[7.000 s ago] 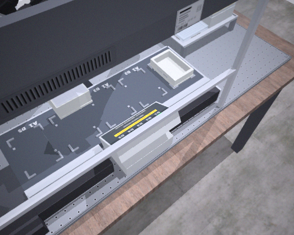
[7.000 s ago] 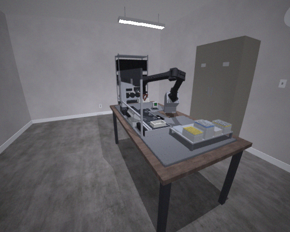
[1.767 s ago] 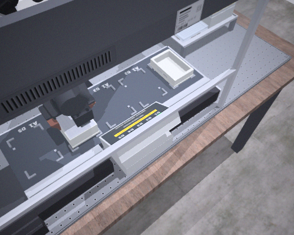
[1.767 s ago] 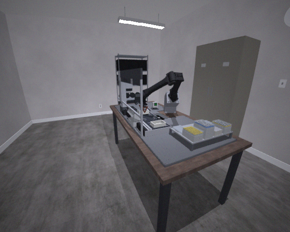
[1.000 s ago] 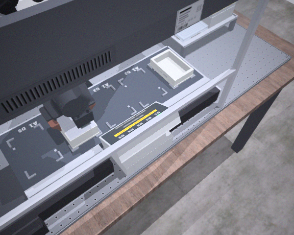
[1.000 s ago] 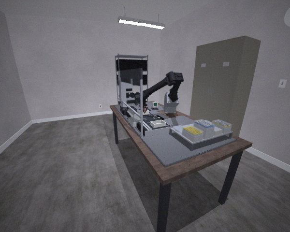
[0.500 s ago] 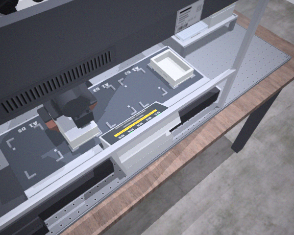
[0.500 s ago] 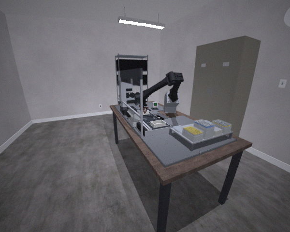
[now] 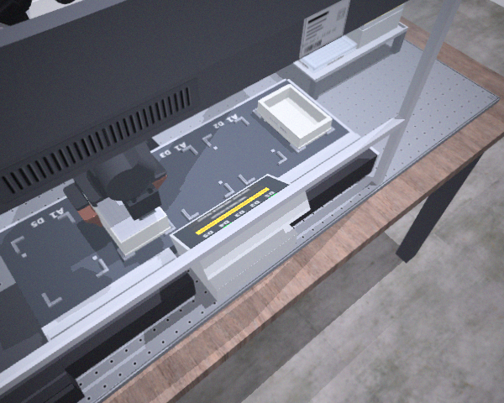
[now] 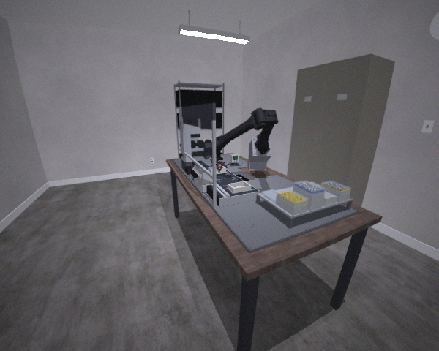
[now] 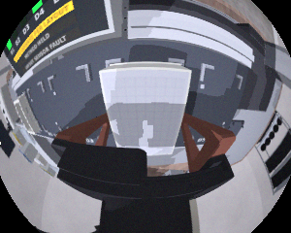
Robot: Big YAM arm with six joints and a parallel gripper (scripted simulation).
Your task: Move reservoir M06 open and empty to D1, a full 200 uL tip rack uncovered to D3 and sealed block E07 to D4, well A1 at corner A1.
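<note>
My gripper is now 10 mm above the sealed deep-well block. Also, from my hand: white one-well reservoir (30 mm behind, 370 mm to the left, 20 mm below); then green ready key (290 mm behind, 310 mm to the right, 10 mm below); then dark gantry (180 mm ahead, 100 mm to the left, 430 mm above).
</note>
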